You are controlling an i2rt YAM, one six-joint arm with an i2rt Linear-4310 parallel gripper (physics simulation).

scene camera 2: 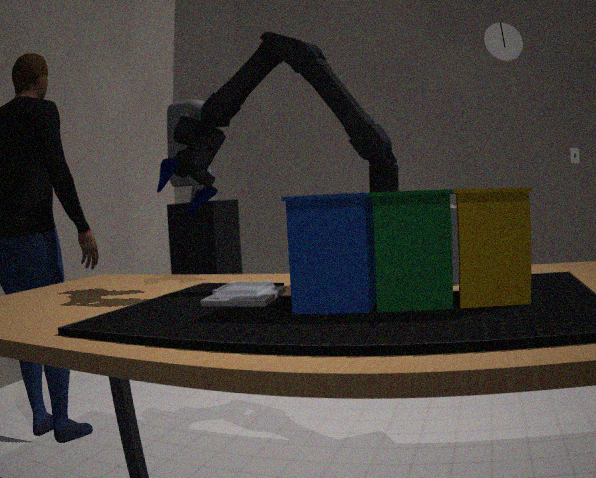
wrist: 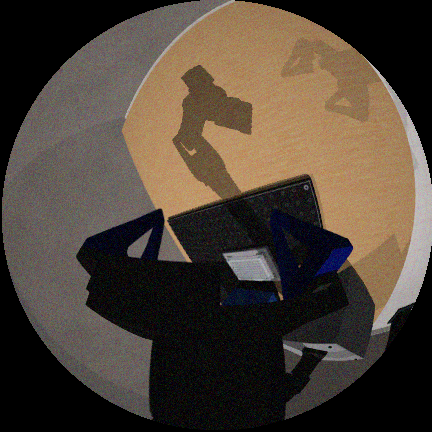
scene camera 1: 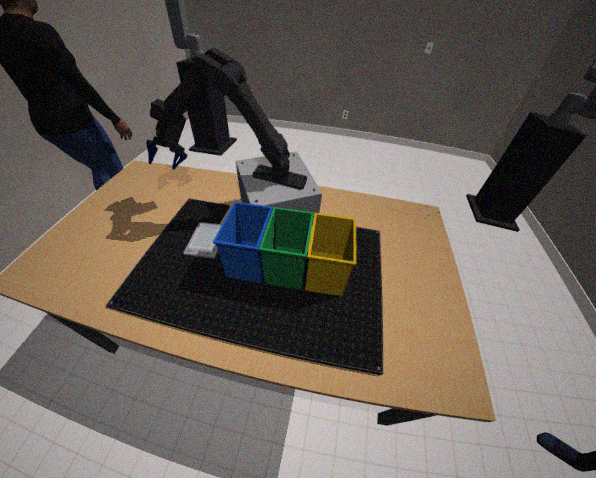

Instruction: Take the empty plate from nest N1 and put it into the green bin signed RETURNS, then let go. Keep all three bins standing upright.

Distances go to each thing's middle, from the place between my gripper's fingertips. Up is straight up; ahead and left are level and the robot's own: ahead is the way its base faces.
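The green bin (scene camera 2: 412, 229) is 0.57 m to the left of my hand, 0.18 m ahead of it and 0.1 m below it. There's a blue bin (scene camera 2: 331, 246) too, and that's 0.44 m to the left of my hand, 0.19 m ahead and 0.1 m below. The yellow bin (scene camera 2: 494, 231) is 0.7 m to the left of my hand, 0.17 m ahead and 0.1 m below. As for the white gridded plate (scene camera 2: 236, 289), my gripper is 0.15 m short of it, 0.25 m to the right of it and 0.17 m above it.
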